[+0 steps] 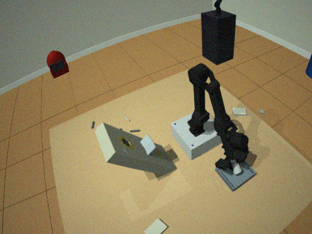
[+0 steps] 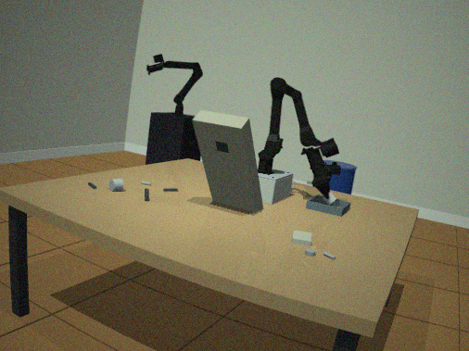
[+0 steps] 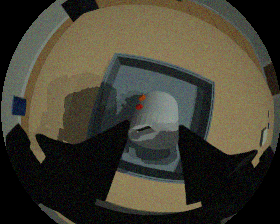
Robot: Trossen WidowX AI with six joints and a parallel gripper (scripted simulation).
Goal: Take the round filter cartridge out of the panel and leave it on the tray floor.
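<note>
The round filter cartridge is right at my gripper tip. The rest, counted from my gripper tip: tray 1 cm to the left, 4 cm below; grey service panel 38 cm ahead, 28 cm to the right, 13 cm above.
</note>
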